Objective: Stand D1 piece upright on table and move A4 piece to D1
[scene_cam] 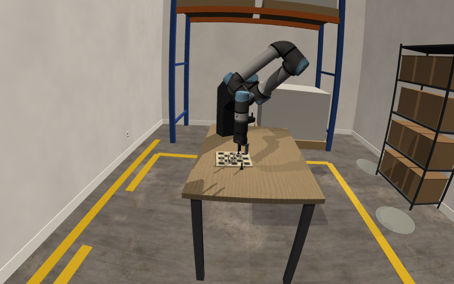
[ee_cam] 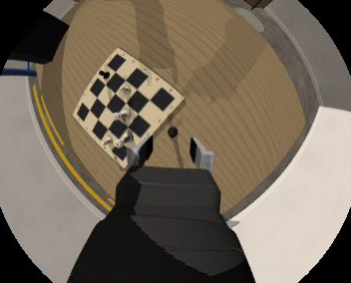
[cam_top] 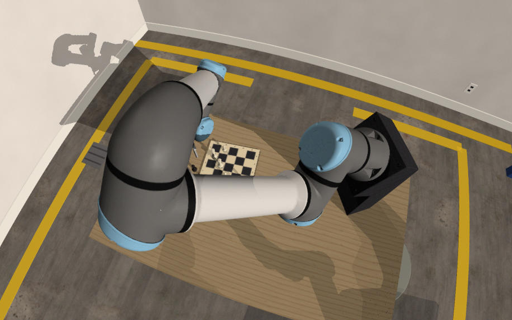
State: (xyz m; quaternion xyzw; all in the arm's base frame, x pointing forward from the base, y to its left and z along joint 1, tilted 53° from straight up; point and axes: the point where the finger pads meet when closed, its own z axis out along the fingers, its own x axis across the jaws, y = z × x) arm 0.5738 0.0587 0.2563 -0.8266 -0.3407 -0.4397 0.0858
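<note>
Now: hand 120 mm past the chessboard, 80 mm to the left of it and 120 mm above it.
</note>
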